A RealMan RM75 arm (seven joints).
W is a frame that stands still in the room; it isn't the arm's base.
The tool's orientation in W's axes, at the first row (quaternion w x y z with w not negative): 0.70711 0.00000 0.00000 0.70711
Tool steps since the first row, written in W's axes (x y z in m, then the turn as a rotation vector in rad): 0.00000 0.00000 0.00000 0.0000 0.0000 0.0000; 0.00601 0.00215 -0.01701 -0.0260 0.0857 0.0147; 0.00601 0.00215 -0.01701 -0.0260 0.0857 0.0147; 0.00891 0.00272 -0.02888 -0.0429 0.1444 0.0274; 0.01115 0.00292 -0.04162 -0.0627 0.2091 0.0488; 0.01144 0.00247 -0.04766 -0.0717 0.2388 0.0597; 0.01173 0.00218 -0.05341 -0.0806 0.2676 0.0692
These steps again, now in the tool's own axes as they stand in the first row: 0.00000 0.00000 0.00000 0.0000 0.0000 0.0000; 0.00215 -0.00601 -0.01701 0.0857 0.0260 0.0147; 0.00215 -0.00601 -0.01701 0.0857 0.0260 0.0147; 0.00272 -0.00891 -0.02888 0.1444 0.0429 0.0274; 0.00292 -0.01115 -0.04162 0.2091 0.0627 0.0488; 0.00247 -0.01144 -0.04766 0.2388 0.0717 0.0597; 0.00218 -0.01173 -0.05341 0.2676 0.0806 0.0692
